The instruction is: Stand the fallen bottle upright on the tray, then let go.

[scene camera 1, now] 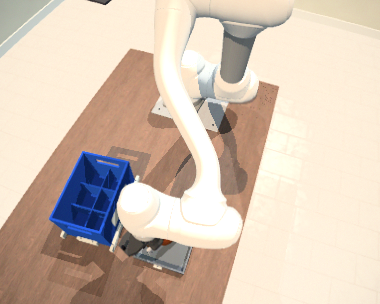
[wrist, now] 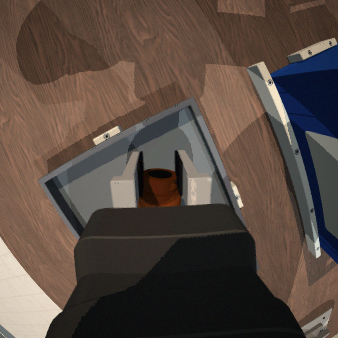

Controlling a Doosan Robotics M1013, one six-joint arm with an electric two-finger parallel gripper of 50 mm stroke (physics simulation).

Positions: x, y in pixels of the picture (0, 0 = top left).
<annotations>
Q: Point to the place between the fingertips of the gripper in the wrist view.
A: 158, 164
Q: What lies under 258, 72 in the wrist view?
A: A pale rail.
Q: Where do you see a brown bottle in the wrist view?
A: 159, 184
</annotations>
